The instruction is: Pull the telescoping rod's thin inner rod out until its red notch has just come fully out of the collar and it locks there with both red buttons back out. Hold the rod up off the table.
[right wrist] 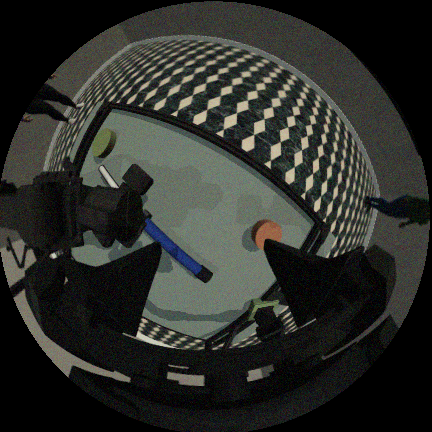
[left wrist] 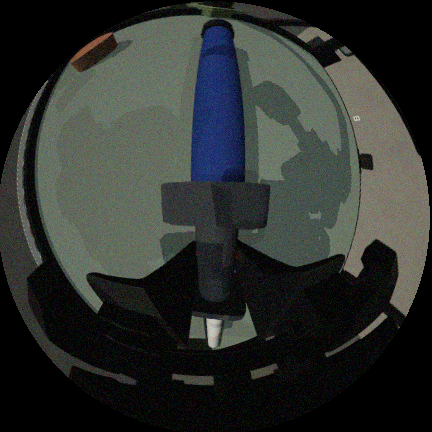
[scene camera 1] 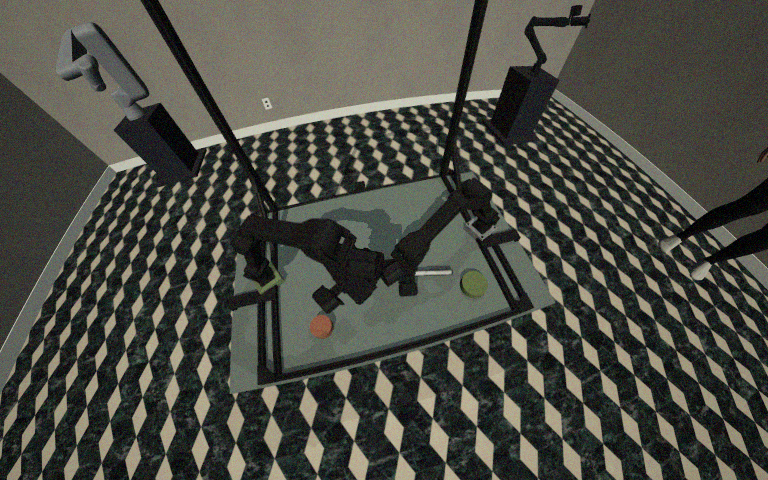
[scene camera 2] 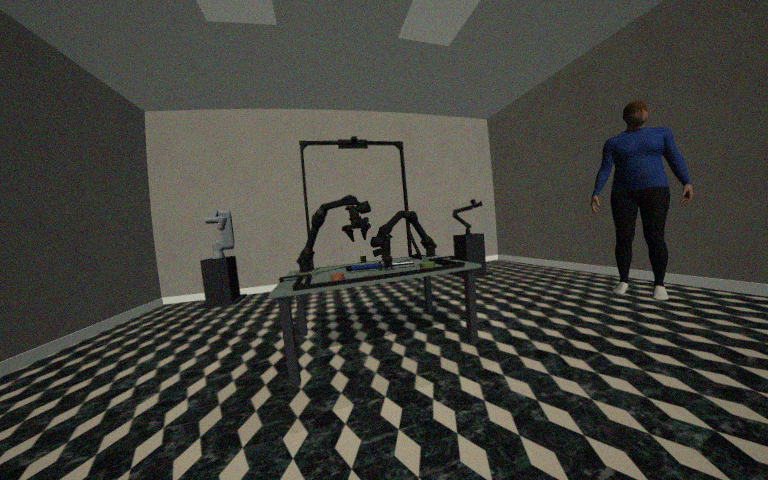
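The telescoping rod lies level, low over the table; whether it touches is unclear. Its blue outer tube (scene camera 2: 364,266) (left wrist: 218,115) (right wrist: 172,248) points left in scene camera 2, and its white inner rod (scene camera 1: 433,271) (scene camera 2: 403,263) (left wrist: 214,331) (right wrist: 106,175) points right. My left gripper (left wrist: 213,244) is shut on the dark collar section, behind a wide dark cross block (left wrist: 215,205). A tiny red speck (left wrist: 237,256) shows beside the collar; the buttons and notch cannot be made out. My right gripper (scene camera 2: 357,238) (right wrist: 212,246) is open and empty, above the blue tube's side of the table.
An orange disc (scene camera 1: 321,326) (scene camera 2: 337,276) (left wrist: 95,52) (right wrist: 267,235) lies at the table's left in scene camera 1. A green disc (scene camera 1: 473,283) (scene camera 2: 427,264) (right wrist: 104,143) lies at its right, past the white rod's end. Dark rails (scene camera 1: 396,349) edge the table.
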